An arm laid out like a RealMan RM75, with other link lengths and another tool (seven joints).
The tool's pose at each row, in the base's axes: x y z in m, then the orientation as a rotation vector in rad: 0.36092 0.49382 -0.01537 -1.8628 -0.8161 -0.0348; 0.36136 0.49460 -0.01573 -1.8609 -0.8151 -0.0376; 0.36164 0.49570 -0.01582 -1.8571 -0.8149 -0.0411; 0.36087 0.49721 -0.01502 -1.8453 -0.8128 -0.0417; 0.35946 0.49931 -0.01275 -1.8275 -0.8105 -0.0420; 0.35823 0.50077 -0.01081 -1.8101 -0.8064 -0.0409; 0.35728 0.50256 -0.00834 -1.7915 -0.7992 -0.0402; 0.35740 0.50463 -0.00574 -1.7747 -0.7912 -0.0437; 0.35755 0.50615 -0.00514 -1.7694 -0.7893 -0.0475
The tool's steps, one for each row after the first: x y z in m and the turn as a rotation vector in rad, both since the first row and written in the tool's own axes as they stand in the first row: 0.00060 0.00037 0.00066 0.0011 0.0028 -0.0011; 0.00135 0.00036 0.00152 0.0036 0.0060 -0.0036; 0.00185 -0.00104 0.00267 0.0145 0.0100 -0.0057; 0.00272 -0.00409 0.00387 0.0311 0.0153 -0.0093; 0.00327 -0.00665 0.00463 0.0480 0.0206 -0.0110; 0.00440 -0.00955 0.00533 0.0665 0.0280 -0.0112; 0.00656 -0.01203 0.00585 0.0823 0.0382 -0.0122; 0.00769 -0.01276 0.00679 0.0863 0.0428 -0.0141
